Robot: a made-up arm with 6 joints. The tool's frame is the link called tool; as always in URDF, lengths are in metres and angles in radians.
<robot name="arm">
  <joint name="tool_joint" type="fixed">
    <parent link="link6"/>
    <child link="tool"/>
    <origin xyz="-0.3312 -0.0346 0.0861" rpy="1.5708 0 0"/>
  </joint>
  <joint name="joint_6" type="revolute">
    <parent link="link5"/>
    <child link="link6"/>
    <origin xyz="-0.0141 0.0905 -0.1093" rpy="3.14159 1.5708 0"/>
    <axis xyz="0 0 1"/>
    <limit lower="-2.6" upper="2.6"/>
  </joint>
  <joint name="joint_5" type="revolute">
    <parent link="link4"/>
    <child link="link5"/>
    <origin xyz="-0.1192 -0.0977 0.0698" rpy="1.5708 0 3.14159"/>
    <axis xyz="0 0 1"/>
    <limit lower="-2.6" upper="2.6"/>
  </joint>
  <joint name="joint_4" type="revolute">
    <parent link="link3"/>
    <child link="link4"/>
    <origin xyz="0.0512 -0.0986 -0.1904" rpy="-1.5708 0 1.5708"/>
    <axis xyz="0 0 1"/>
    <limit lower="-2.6" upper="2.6"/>
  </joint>
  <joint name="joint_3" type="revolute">
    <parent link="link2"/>
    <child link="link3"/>
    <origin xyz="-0.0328 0.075 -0.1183" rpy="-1.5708 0 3.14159"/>
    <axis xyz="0 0 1"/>
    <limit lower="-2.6" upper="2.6"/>
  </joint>
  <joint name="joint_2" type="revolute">
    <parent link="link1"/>
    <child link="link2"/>
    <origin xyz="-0.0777 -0.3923 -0.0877" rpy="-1.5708 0 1.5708"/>
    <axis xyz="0 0 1"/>
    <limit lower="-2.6" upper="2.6"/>
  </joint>
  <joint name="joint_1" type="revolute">
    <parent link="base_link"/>
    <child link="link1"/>
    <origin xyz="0 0 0.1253" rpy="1.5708 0 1.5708"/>
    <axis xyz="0 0 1"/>
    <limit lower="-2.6" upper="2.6"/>
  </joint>
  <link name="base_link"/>
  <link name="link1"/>
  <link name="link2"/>
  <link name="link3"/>
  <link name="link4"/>
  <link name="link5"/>
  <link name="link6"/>
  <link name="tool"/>
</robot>
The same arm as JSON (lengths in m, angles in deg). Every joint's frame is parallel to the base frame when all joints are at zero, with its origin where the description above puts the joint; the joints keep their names.
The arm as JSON. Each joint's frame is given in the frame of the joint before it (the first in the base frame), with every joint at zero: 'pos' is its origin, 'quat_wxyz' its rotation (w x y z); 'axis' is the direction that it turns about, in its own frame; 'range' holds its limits. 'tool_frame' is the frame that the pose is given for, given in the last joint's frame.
{
  "length_unit": "m",
  "angle_unit": "deg",
  "joints": [
    {
      "joint": "joint_1",
      "pos": [
        0.0,
        0.0,
        0.1253
      ],
      "quat_wxyz": [
        1.0,
        0.0,
        0.0,
        0.0
      ],
      "axis": [
        1.0,
        0.0,
        0.0
      ],
      "range": [
        -148.97,
        148.97
      ]
    },
    {
      "joint": "joint_2",
      "pos": [
        -0.0877,
        -0.0777,
        -0.3923
      ],
      "quat_wxyz": [
        1.0,
        0.0,
        0.0,
        0.0
      ],
      "axis": [
        0.0,
        -1.0,
        0.0
      ],
      "range": [
        -148.97,
        148.97
      ]
    },
    {
      "joint": "joint_3",
      "pos": [
        -0.075,
        0.1183,
        -0.0328
      ],
      "quat_wxyz": [
        1.0,
        0.0,
        0.0,
        0.0
      ],
      "axis": [
        1.0,
        0.0,
        0.0
      ],
      "range": [
        -148.97,
        148.97
      ]
    },
    {
      "joint": "joint_4",
      "pos": [
        -0.1904,
        -0.0986,
        -0.0512
      ],
      "quat_wxyz": [
        1.0,
        0.0,
        0.0,
        0.0
      ],
      "axis": [
        0.0,
        0.0,
        1.0
      ],
      "range": [
        -148.97,
        148.97
      ]
    },
    {
      "joint": "joint_5",
      "pos": [
        0.0977,
        -0.1192,
        0.0698
      ],
      "quat_wxyz": [
        1.0,
        0.0,
        0.0,
        0.0
      ],
      "axis": [
        -1.0,
        0.0,
        0.0
      ],
      "range": [
        -148.97,
        148.97
      ]
    },
    {
      "joint": "joint_6",
      "pos": [
        0.1093,
        0.0141,
        0.0905
      ],
      "quat_wxyz": [
        1.0,
        0.0,
        0.0,
        0.0
      ],
      "axis": [
        0.0,
        1.0,
        0.0
      ],
      "range": [
        -148.97,
        148.97
      ]
    }
  ],
  "tool_frame": {
    "pos": [
      -0.3312,
      0.0861,
      0.0346
    ],
    "quat_wxyz": [
      1.0,
      0.000004,
      -0.000001,
      0.000002
    ]
  }
}

